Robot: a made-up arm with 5 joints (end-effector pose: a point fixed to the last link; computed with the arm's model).
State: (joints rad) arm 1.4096 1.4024 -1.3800 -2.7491 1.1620
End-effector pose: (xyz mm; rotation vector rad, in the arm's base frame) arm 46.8 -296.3 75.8 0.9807 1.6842 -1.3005
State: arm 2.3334 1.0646 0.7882 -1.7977 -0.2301
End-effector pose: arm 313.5 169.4 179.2 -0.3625 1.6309 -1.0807
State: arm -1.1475 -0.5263 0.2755 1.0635 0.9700
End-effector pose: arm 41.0 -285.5 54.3 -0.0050 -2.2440 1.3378
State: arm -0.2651 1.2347 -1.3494 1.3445 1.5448
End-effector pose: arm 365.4 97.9 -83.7 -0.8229 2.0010 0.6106
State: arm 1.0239 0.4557 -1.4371 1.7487 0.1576
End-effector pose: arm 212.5 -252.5 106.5 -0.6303 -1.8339 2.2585
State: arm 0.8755 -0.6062 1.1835 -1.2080 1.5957
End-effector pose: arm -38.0 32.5 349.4 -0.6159 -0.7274 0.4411
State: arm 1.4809 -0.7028 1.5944 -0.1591 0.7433
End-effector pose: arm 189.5 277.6 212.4 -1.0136 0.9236 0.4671
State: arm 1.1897 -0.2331 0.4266 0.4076 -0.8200
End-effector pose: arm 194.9 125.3 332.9 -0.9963 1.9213 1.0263
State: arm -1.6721 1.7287 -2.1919 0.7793 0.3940
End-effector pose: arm 60.8 208.8 371.6 -0.9684 0.8477 0.9078
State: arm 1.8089 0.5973 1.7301 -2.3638 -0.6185
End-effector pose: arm -32.2 290.6 123.6 -0.3869 0.5556 -0.8872
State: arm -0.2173 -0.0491 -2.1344 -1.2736 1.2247
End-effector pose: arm 252.6 337.8 74.6 -1.8143 0.8693 0.0408
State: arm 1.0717 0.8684 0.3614 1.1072 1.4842
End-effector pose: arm 257.9 242.5 257.6 -1.4261 0.1172 -2.2000
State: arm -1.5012 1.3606 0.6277 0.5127 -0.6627
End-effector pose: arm 275.0 -216.1 247.7 -1.2014 -1.3751 2.2052
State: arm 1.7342 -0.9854 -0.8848 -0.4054 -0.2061
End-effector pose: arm 137.3 -124.9 317.1 -0.5080 0.5828 1.9245
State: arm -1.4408 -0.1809 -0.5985 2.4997 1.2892
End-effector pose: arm -106.2 64.7 -129.4 -2.1361 -1.9151 0.0341
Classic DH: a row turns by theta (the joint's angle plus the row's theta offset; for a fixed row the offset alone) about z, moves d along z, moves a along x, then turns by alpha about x. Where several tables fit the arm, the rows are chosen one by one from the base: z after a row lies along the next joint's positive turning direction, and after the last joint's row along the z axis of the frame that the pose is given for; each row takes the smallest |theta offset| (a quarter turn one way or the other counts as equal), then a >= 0, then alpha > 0; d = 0 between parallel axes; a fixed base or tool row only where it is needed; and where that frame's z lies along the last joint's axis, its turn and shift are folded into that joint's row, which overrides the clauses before.
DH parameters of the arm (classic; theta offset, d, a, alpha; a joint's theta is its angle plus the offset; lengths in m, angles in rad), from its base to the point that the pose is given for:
base (fixed): 1.5708 0.086 0.0152 -1.5708
joint 1: 0 -0.0955 0.0416 1.5708
joint 2: -0.1432 0.0065 0.0045 -1.7756
joint 3: 1.5415 0.0078 -0.0089 -1.711
joint 4: -0.3122 0.2701 -0.0457 -1.6097
joint 5: -1.1891 0.1912 -0.0115 1.3147
tool (fixed): -2.3939 -0.0021 0 0

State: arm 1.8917 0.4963 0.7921 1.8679 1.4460
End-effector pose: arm 27.3 335.6 19.8 -1.3227 -1.2272 -1.6866
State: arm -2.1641 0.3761 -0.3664 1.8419 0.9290
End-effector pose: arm 132.6 97.0 -188.4 -1.2383 -2.5106 -1.0188
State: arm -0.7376 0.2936 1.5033 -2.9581 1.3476
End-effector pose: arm -114.8 -181.1 246.3 0.7868 -0.0451 -0.8755
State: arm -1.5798 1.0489 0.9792 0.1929 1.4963
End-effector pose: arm 279.4 -248.8 203.0 -0.5783 1.9730 -1.2488
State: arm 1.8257 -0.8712 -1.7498 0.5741 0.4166
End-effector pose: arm 176.3 -123.1 321.1 0.5897 0.7920 -2.6809
